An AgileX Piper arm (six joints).
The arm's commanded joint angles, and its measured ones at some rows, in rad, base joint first. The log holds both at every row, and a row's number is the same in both.
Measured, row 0:
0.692, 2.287, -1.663, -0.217, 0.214, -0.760
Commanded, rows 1 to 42:
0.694, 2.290, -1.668, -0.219, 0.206, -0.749
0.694, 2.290, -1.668, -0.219, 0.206, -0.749
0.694, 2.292, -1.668, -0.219, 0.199, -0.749
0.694, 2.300, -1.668, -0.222, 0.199, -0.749
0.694, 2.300, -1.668, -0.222, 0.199, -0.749
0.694, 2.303, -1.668, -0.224, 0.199, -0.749
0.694, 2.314, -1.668, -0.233, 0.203, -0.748
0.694, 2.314, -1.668, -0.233, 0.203, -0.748
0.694, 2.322, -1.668, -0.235, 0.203, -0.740
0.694, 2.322, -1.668, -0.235, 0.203, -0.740
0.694, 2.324, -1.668, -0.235, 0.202, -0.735
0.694, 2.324, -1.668, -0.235, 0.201, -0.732
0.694, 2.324, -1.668, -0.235, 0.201, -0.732
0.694, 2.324, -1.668, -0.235, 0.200, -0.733
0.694, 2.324, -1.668, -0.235, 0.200, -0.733
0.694, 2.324, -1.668, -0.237, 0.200, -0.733
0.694, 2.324, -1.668, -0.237, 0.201, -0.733
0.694, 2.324, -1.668, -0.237, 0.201, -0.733
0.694, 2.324, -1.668, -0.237, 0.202, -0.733
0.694, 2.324, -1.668, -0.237, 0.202, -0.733
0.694, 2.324, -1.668, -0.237, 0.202, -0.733
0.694, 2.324, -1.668, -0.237, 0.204, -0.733
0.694, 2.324, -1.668, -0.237, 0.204, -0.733
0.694, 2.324, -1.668, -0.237, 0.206, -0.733
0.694, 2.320, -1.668, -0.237, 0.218, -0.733
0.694, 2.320, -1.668, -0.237, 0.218, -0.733
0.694, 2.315, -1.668, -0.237, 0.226, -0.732
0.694, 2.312, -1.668, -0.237, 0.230, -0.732
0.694, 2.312, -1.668, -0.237, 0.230, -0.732
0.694, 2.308, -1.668, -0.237, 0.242, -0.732
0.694, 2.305, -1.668, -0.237, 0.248, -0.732
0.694, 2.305, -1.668, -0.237, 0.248, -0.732
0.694, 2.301, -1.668, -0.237, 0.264, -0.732
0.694, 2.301, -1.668, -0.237, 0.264, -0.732
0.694, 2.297, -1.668, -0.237, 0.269, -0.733
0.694, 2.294, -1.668, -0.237, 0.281, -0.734
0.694, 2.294, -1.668, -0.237, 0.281, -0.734
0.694, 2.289, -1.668, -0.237, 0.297, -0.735
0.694, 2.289, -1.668, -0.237, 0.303, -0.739
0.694, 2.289, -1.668, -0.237, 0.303, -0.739
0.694, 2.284, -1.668, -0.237, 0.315, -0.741
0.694, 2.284, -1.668, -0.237, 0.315, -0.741
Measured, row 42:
0.696, 2.298, -1.668, -0.241, 0.266, -0.742
